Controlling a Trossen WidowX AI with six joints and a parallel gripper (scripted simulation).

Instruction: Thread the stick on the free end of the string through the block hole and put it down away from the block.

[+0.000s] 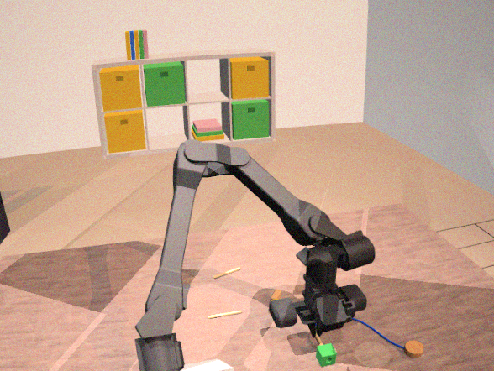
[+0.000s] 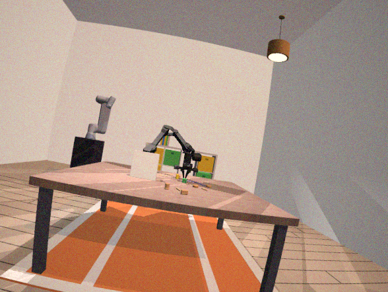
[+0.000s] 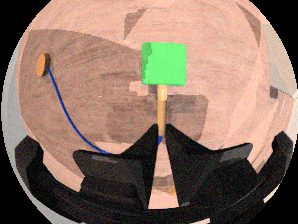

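Now: the thin wooden stick 20 mm to the right of my gripper tip. Also, from my gripper tip: green block 60 mm to the right, 10 mm ahead; then round wooden button 190 mm ahead, 70 mm to the right, 10 mm below; then yellow cylinder 100 mm to the left, 70 mm behind.
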